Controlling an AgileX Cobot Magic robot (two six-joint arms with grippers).
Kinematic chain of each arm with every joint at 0, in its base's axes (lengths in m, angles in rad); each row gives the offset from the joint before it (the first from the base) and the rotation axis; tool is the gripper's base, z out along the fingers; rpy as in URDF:
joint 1: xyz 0 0 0.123 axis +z
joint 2: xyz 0 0 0 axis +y
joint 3: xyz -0.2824 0 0.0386 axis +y
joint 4: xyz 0.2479 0 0.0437 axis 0.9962 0 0.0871
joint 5: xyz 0 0 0 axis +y
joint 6: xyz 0.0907 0 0.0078 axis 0.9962 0 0.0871
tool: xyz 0 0 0 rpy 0 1.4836 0
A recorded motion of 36 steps. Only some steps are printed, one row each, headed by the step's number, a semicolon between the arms.
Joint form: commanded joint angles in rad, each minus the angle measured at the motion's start. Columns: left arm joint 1, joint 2, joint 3, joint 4, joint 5, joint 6; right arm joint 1, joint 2, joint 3, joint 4, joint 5, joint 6.
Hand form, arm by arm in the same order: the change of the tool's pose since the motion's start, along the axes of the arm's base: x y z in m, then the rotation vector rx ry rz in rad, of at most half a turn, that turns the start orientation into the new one. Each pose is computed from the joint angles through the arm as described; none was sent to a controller.
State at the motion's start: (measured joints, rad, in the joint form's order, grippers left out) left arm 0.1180 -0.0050 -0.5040 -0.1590 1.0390 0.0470; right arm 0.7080 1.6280 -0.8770 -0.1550 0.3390 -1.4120
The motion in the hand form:
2: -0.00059 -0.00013 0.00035 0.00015 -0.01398 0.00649; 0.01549 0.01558 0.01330 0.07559 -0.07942 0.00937
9: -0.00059 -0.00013 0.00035 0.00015 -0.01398 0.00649; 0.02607 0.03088 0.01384 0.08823 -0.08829 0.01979
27: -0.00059 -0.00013 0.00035 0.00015 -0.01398 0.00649; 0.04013 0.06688 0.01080 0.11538 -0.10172 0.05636
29: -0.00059 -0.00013 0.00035 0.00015 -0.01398 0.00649; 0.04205 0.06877 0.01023 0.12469 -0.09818 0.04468
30: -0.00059 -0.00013 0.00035 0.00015 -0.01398 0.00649; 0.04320 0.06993 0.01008 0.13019 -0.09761 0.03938
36: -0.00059 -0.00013 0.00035 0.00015 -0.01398 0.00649; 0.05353 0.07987 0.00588 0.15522 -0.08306 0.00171
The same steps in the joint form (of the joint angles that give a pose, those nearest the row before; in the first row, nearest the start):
2: 0.0060 -0.0070 0.0010 -0.0010 -0.0080 0.0000; 0.0030 0.0290 -0.0720 -0.0060 -0.0670 0.0070
9: 0.0060 -0.0070 0.0010 -0.0010 -0.0080 0.0000; 0.0160 0.0830 -0.1420 -0.0020 -0.0660 0.0069
27: 0.0060 -0.0070 0.0010 -0.0010 -0.0080 0.0000; 0.0610 0.1930 -0.2770 0.0020 -0.0690 0.0150
29: 0.0060 -0.0070 0.0010 -0.0010 -0.0080 0.0000; 0.0610 0.2020 -0.2870 0.0021 -0.0710 0.0299
30: 0.0060 -0.0070 0.0010 -0.0010 -0.0080 0.0000; 0.0610 0.2070 -0.2930 0.0020 -0.0730 0.0370
36: 0.0060 -0.0070 0.0010 -0.0010 -0.0080 0.0000; 0.0610 0.2580 -0.3510 0.0020 -0.0700 0.0840

